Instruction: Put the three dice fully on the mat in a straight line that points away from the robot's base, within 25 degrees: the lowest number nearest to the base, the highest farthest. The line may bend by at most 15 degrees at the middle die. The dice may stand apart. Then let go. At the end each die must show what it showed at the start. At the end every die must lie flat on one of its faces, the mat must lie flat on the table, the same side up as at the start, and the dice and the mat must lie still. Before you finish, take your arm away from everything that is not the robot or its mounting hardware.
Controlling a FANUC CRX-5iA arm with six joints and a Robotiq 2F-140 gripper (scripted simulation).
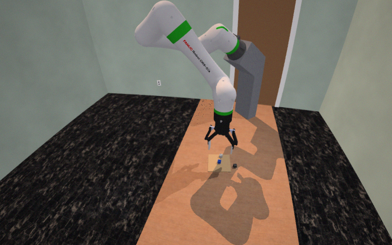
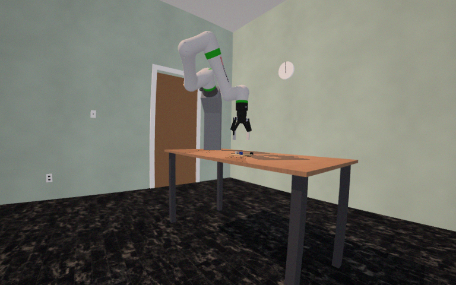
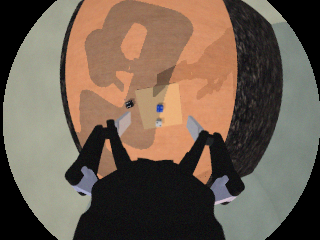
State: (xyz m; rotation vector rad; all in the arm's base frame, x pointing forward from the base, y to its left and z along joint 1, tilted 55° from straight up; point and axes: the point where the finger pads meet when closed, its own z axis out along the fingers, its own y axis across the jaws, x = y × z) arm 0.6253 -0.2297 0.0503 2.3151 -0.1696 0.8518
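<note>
Right now my hand is 50 mm short of the black die, 90 mm to the right of it and 120 mm above it. From my hand the other things lie so: tan mat: 130 mm below; blue die: 120 mm below; white die: 50 mm behind, 20 mm to the left, 120 mm below.
</note>
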